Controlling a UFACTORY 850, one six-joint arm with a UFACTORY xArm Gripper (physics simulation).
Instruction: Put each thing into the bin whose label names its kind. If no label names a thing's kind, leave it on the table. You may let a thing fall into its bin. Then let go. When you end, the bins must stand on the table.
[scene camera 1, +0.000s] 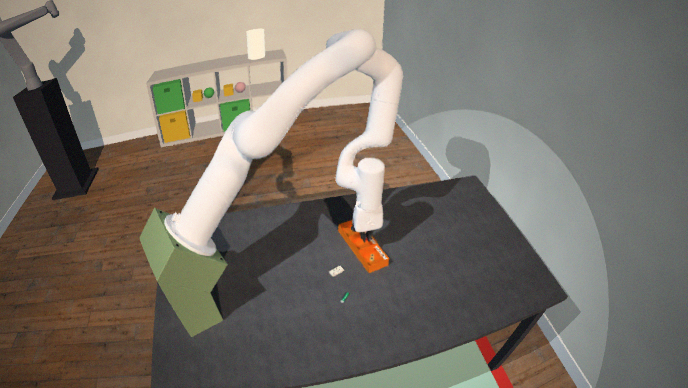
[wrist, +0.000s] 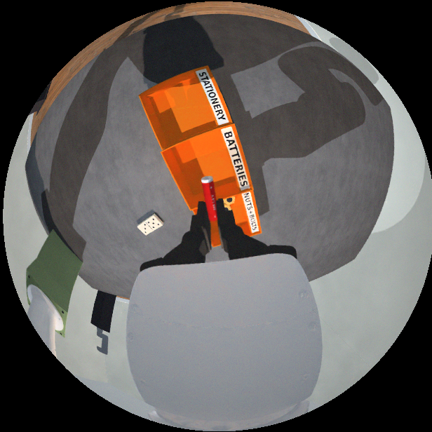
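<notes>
My gripper (scene camera 1: 366, 239) (wrist: 212, 211) is shut on a red battery (wrist: 209, 196) with a silver end, held above the joined orange bins. In the wrist view the battery's silver end is over the BATTERIES bin (wrist: 181, 181) and the fingers partly cover the NUTS+BOLTS bin (scene camera 1: 378, 266) (wrist: 242, 226). The STATIONERY bin (wrist: 154, 122) is at the far end and looks empty. Brass-coloured nuts (scene camera 1: 372, 257) (wrist: 229, 200) lie in the NUTS+BOLTS bin, partly hidden in the wrist view. A white domino (scene camera 1: 336, 271) (wrist: 150, 223) and a slim green item (scene camera 1: 345, 297) lie on the table.
The dark table (scene camera 1: 450, 260) (wrist: 110, 185) carries the bins. The green arm base (scene camera 1: 187, 280) (wrist: 54, 260) stands at the table's left end. A shelf unit (scene camera 1: 215, 64) and a black pedestal (scene camera 1: 55, 140) stand beyond the table.
</notes>
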